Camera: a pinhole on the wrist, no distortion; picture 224 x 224 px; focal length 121.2 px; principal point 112.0 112.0 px. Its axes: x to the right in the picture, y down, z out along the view. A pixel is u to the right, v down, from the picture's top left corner.
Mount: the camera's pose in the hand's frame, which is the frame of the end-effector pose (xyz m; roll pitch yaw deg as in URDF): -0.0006 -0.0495 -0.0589 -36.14 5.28 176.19
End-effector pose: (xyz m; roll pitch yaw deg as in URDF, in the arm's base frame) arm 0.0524 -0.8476 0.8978 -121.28 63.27 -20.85
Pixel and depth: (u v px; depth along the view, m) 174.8 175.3 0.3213
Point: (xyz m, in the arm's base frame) 0.2812 -0.6554 1.1976
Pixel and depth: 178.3 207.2 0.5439
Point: 0.5115 -0.5458 1.4602
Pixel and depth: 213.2 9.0 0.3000
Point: -0.1053 -0.5040 1.0796
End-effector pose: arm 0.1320 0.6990 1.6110 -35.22 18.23 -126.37
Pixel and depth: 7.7 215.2 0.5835
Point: -0.6912 0.5580 2.0557
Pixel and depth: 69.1 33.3 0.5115
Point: 0.1706 0.3282 2.0607
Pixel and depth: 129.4 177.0 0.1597
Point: -0.0003 0.7927 1.7525
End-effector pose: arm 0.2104 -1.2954 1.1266 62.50 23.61 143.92
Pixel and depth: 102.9 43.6 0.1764
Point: 0.3098 -1.1697 1.1308
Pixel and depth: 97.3 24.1 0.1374
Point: 0.2798 -1.1948 1.1330
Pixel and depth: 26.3 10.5 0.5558
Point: 0.2415 -0.5393 1.2721
